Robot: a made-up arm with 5 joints.
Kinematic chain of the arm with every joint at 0, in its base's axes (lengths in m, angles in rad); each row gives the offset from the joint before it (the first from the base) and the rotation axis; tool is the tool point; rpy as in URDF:
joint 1: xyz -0.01 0 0.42 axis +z
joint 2: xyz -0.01 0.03 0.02 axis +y
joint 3: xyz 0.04 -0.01 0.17 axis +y
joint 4: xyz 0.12 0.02 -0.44 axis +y
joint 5: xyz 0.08 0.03 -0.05 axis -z
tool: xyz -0.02 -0.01 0 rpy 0.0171 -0.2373 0.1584
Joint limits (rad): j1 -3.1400..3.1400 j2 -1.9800..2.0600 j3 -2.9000..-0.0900 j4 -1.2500..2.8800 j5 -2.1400..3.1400
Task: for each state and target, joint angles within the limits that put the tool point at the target. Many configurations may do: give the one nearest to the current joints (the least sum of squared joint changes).
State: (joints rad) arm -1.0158 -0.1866 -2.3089 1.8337 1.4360
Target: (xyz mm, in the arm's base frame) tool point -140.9 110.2 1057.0
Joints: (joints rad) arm -0.1706 -0.6947 -2.4864 2.2021 1.2854
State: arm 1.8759 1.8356 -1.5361 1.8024 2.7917
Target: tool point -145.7 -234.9 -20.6
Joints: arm 1.3726 2.0560 -1.1471 1.9270 2.7554
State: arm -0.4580 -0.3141 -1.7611 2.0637 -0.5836
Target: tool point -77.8 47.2 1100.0
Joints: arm 0.0328 -0.6938 -2.2899 1.7561 -0.7078
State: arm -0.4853 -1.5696 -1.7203 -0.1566 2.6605
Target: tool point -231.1 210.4 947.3
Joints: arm -0.4673 -1.6658 -1.2255 -0.4792 2.6508
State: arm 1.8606 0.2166 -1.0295 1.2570 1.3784
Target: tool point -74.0 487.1 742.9
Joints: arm 1.5230 -0.3226 -1.3212 1.2734 1.3429
